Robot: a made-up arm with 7 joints.
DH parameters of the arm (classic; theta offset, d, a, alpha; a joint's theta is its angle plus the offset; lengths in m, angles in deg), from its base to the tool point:
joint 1: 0 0.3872 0 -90
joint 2: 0 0 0 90
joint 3: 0 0.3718 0.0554 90
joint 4: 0 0 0.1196 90
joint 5: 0 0.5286 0 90
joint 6: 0 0 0.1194 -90
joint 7: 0 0.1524 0 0
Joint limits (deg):
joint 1: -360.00..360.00
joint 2: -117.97..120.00
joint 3: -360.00..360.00
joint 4: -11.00..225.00
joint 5: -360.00..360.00
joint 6: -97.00..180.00
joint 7: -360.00..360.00
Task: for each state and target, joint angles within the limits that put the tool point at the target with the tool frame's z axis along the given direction. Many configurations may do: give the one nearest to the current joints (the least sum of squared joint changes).
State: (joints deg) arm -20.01 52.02 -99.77 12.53 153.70 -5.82 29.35
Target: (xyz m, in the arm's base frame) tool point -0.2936 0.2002 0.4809 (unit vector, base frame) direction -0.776 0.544 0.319
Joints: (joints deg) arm -53.82 94.56 -122.15 1.16 187.13 21.96 29.35
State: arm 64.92 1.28 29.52 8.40 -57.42 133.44 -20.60
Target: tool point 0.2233 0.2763 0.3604 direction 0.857 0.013 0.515
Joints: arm 61.70 -48.84 26.65 -5.06 -104.70 92.70 -20.60
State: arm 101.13 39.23 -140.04 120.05 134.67 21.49 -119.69
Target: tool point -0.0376 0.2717 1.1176 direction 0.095 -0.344 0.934
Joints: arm 105.47 84.55 -168.38 87.04 138.20 -16.95 -119.69
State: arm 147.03 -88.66 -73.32 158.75 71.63 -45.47 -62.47
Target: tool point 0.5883 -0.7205 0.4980 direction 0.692 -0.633 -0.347
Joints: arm 137.17 -67.05 -67.34 193.59 82.83 -39.77 -62.47
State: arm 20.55 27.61 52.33 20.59 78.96 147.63 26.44
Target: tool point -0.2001 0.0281 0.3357 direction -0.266 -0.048 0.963
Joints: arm 18.26 17.34 76.75 -7.38 70.06 145.20 26.44
